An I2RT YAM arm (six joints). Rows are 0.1 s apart.
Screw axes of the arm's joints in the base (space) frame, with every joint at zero. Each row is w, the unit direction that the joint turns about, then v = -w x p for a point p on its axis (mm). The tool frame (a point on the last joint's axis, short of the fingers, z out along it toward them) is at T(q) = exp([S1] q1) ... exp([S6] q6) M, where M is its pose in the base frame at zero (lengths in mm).
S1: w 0 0 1 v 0 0 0
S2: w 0 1 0 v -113.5 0 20
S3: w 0 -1 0 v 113.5 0 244
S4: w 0 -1 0 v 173.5 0 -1
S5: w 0 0 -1 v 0 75 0
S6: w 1 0 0 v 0 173.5 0
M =
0 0 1 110.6
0 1 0 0
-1 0 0 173.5
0 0 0 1
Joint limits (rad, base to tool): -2.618..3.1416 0..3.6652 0..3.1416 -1.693..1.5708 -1.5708..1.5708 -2.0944..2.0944
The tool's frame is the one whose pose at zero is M.
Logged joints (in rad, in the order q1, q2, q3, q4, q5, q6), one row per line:
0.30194, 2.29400, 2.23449, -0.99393, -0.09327, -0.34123
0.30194, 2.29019, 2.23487, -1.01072, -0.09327, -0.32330
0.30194, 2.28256, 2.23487, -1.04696, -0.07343, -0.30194
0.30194, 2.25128, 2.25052, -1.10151, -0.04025, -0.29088
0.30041, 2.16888, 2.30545, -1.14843, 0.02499, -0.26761
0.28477, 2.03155, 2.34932, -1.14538, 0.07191, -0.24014
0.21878, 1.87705, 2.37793, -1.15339, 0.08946, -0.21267
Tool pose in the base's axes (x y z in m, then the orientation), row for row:
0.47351, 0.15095, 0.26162, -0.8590, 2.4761, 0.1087
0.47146, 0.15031, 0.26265, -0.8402, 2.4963, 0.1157
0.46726, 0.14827, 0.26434, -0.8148, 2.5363, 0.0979
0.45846, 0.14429, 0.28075, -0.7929, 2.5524, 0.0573
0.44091, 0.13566, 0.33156, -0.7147, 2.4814, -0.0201
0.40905, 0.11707, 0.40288, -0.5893, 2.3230, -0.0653
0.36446, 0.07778, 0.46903, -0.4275, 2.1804, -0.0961
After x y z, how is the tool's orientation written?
As a rotation vector, in radians.
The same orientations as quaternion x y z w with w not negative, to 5 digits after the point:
-0.31653, 0.91241, 0.04005, 0.25634
-0.30858, 0.91680, 0.04249, 0.24990
-0.29704, 0.92463, 0.03569, 0.23568
-0.28850, 0.92871, 0.02085, 0.23200
-0.26601, 0.92359, -0.00748, 0.27599
-0.22898, 0.90264, -0.02537, 0.36354
-0.17234, 0.87901, -0.03874, 0.44287

